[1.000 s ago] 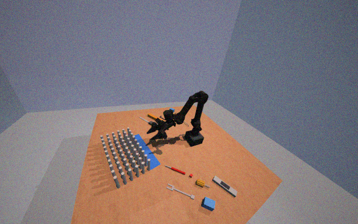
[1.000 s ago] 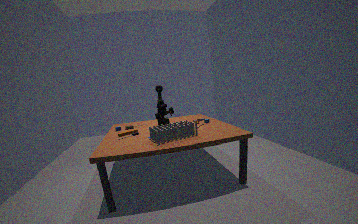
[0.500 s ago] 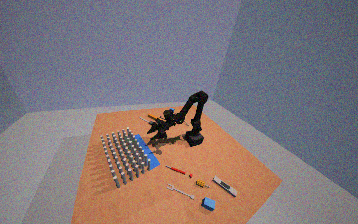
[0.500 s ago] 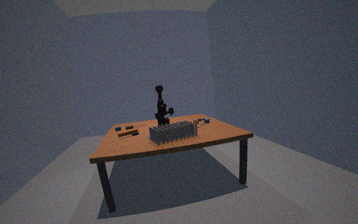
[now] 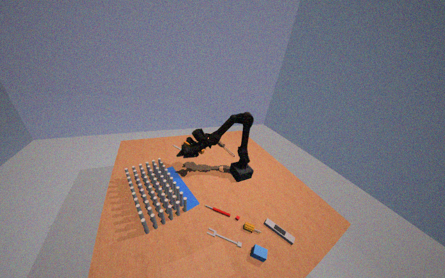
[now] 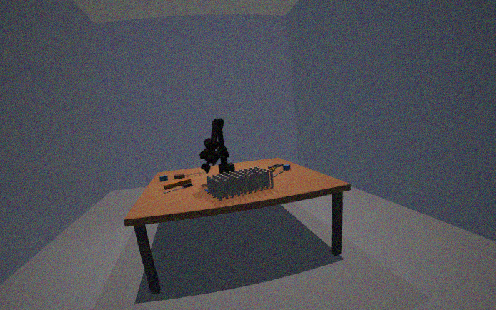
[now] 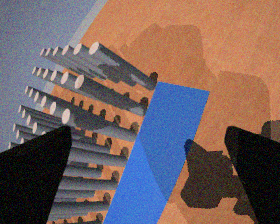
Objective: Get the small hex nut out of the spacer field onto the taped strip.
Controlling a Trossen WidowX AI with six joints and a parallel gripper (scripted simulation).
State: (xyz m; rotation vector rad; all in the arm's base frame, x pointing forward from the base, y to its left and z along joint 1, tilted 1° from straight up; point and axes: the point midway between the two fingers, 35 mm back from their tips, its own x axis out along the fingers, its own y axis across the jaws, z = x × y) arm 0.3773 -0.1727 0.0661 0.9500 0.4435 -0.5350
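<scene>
My gripper tip is 180 mm past the orange bar, 230 mm to the left of it and 110 mm above it. Also, from my gripper tip: blue taped strip: 50 mm ahead, 130 mm to the left, 120 mm below; then black L-key: 260 mm behind, 250 mm to the right, 120 mm below; then red screwdriver: 80 mm behind, 360 mm to the left, 120 mm below.
</scene>
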